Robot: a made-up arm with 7 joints.
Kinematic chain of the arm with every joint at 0, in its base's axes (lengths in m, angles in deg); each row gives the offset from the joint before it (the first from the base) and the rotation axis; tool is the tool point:
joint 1: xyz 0 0 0 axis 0 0.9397 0.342
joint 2: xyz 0 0 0 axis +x
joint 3: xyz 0 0 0 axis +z
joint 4: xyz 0.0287 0 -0.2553 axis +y
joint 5: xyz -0.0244 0 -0.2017 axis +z
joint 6: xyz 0 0 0 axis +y
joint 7: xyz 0 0 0 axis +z
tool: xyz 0 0 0
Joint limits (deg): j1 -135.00..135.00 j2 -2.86..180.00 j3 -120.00..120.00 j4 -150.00..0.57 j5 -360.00..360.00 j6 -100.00..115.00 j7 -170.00..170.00
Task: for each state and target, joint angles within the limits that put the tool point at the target. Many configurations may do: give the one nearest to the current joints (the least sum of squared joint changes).
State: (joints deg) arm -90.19 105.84 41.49 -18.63 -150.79 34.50 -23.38
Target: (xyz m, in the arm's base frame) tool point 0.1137 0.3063 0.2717
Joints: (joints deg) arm -82.86 82.31 29.78 -58.72 -150.79 34.50 -23.38
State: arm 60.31 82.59 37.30 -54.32 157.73 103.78 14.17
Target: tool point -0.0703 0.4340 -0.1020
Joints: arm 42.06 70.50 28.68 -35.85 157.73 103.78 14.17
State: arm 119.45 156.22 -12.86 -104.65 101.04 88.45 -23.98
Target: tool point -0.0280 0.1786 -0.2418
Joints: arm 134.78 171.78 2.96 -112.20 101.04 88.45 -23.98
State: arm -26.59 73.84 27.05 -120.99 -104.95 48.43 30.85
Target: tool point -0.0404 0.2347 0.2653
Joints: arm -52.44 96.55 61.77 -92.37 -104.95 48.43 30.85
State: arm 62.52 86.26 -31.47 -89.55 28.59 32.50 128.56
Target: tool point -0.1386 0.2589 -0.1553
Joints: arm 73.26 93.77 -37.00 -101.62 28.59 32.50 128.56
